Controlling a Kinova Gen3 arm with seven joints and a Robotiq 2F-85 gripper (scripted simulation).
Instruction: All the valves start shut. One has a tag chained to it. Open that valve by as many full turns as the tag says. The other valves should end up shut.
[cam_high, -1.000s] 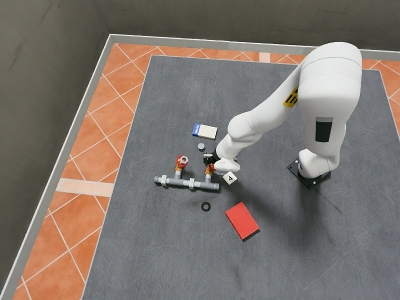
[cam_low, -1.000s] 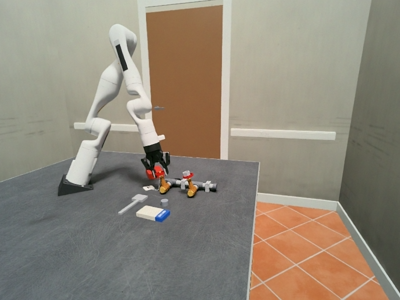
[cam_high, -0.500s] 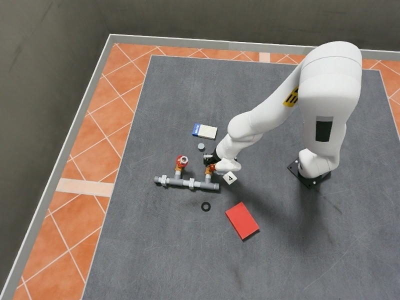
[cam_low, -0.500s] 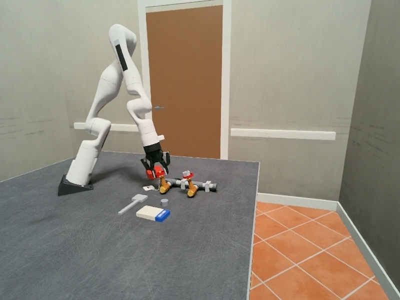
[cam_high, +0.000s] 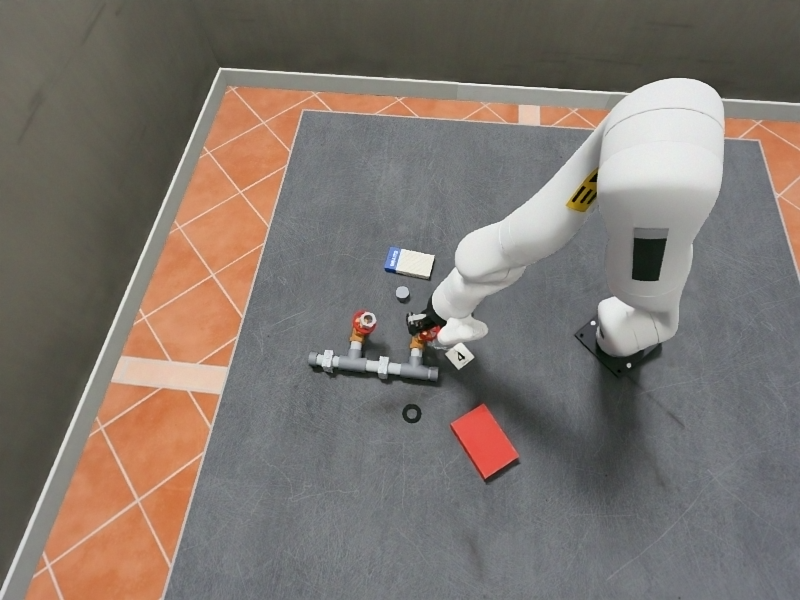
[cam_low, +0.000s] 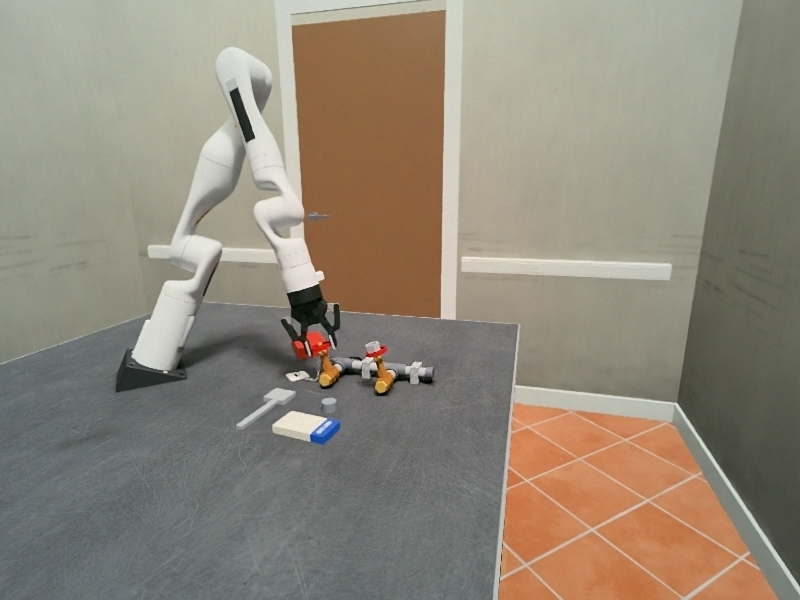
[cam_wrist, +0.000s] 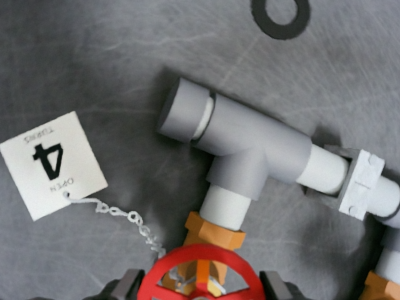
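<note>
Right now my hand is 7 cm past the white tag, 2 cm to the right of it and 9 cm above it. From my hand the other things lie so: grey paddle (6 cm behind, 13 cm to the right, 9 cm below); then blue box (5 cm ahead, 21 cm to the right, 8 cm below); then red block (12 cm behind, 20 cm to the left, 8 cm below).
</note>
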